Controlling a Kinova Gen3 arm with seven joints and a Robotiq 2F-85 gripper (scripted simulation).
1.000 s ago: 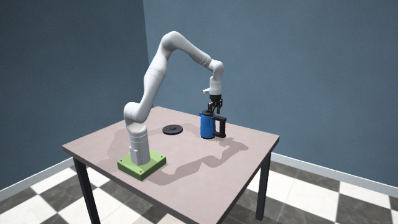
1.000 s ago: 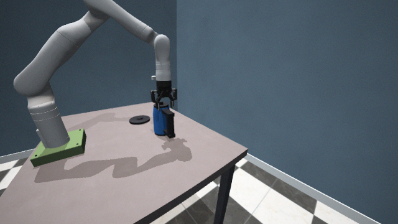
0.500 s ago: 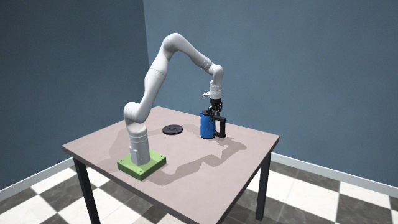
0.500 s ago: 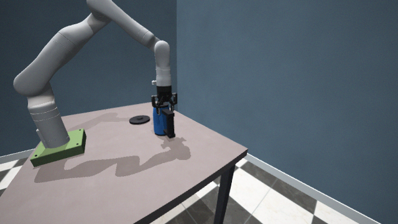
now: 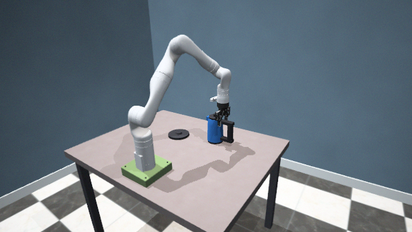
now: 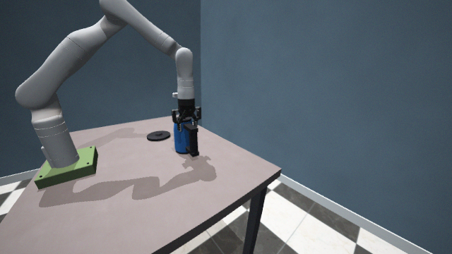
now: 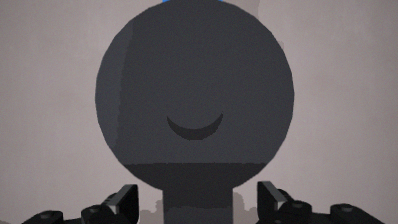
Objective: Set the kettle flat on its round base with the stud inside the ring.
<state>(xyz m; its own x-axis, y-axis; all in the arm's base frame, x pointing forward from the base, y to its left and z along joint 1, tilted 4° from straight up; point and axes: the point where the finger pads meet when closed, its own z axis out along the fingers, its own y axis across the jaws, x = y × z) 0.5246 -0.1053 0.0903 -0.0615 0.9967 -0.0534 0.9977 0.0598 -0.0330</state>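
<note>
Right now my hand is 50 mm above the blue kettle and 20 mm to the right of it. From my hand the other things lie so: round black base (320 mm to the left, 130 mm below, 100 mm behind).
</note>
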